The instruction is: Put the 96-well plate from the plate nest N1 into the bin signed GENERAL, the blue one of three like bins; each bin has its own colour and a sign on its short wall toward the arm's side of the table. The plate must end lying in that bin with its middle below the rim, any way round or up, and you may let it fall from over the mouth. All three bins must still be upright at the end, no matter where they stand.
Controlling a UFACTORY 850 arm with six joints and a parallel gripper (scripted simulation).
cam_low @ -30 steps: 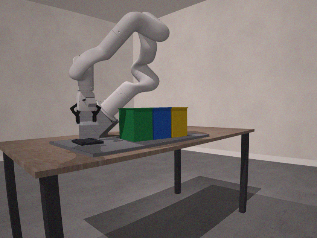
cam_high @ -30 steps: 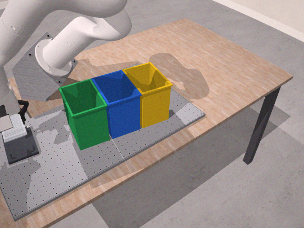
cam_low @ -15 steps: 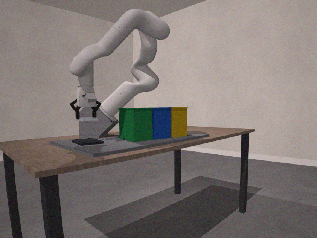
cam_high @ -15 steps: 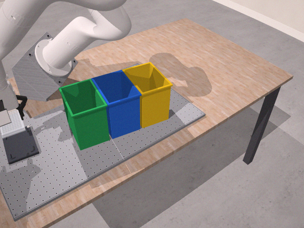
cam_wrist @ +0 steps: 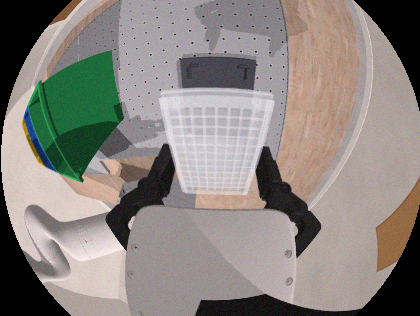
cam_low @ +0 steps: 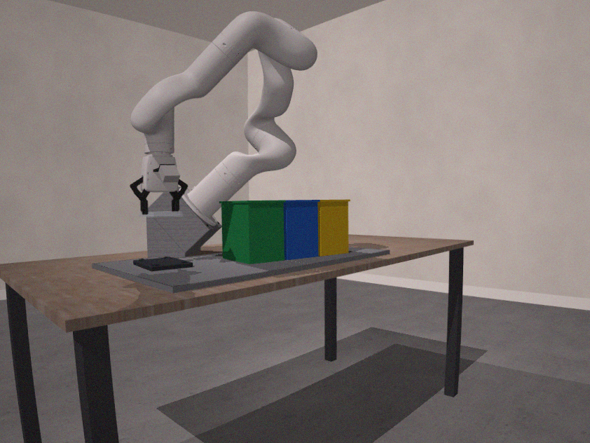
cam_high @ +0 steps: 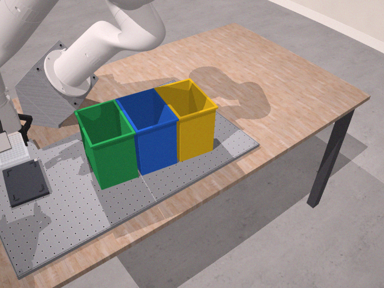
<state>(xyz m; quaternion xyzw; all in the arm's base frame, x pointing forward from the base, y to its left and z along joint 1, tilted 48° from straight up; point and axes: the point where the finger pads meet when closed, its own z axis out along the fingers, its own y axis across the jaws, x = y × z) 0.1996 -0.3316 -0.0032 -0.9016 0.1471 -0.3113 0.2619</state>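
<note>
The blue bin lies 12 cm ahead of my hand, 39 cm to the left of it and 7 cm below it. Also, from my hand: green bin: 9 cm ahead, 26 cm to the left, 7 cm below; then dark plate nest: 15 cm below; then white 96-well plate: 1 cm below.
</note>
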